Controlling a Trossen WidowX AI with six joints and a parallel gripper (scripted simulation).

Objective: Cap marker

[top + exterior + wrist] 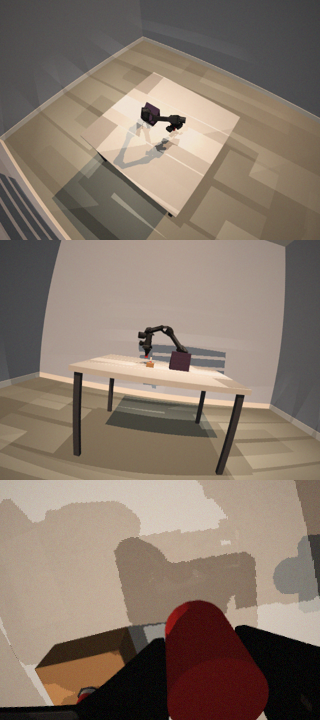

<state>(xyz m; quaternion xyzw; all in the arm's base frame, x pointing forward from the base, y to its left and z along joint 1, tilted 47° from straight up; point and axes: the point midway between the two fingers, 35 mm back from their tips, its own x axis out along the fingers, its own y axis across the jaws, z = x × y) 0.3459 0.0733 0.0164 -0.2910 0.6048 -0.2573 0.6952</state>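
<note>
Right now the holder block is 80 mm to the left of my gripper tip, 70 mm below it and 60 mm behind it. Also, from my gripper tip: red cap: 10 mm above.
</note>
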